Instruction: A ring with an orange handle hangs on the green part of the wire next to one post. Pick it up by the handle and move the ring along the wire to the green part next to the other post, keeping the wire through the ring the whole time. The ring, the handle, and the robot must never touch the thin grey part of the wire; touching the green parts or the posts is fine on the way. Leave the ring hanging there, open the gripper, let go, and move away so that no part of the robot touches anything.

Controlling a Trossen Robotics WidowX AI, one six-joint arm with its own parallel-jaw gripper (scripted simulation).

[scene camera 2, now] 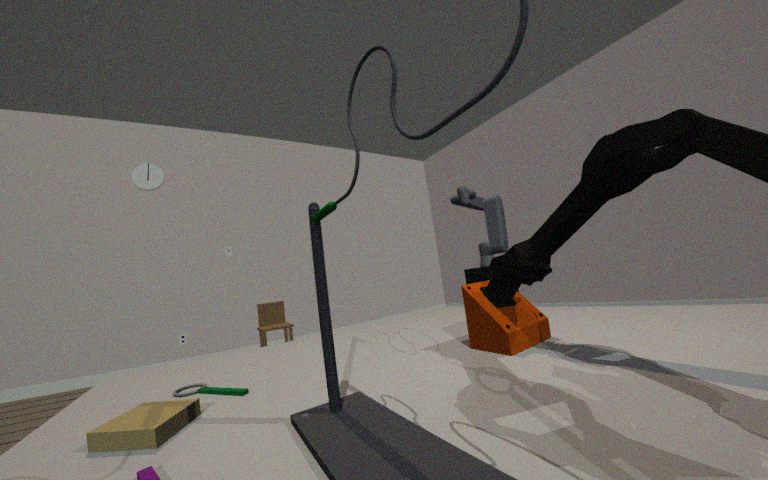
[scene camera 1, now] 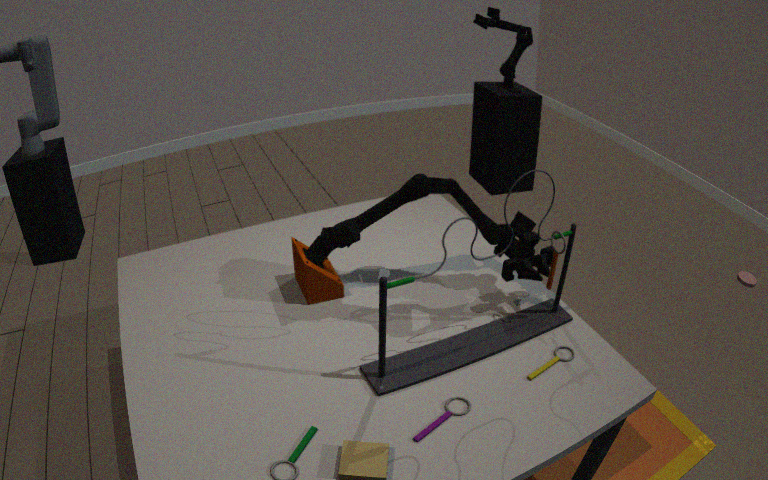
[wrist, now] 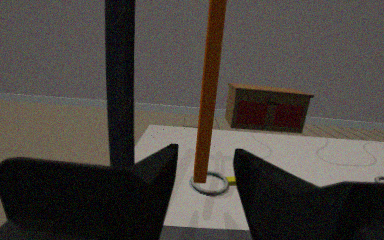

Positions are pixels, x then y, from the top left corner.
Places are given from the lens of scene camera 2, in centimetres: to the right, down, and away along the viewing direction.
tan box (scene camera 2: 147, 426): -32, 25, 33
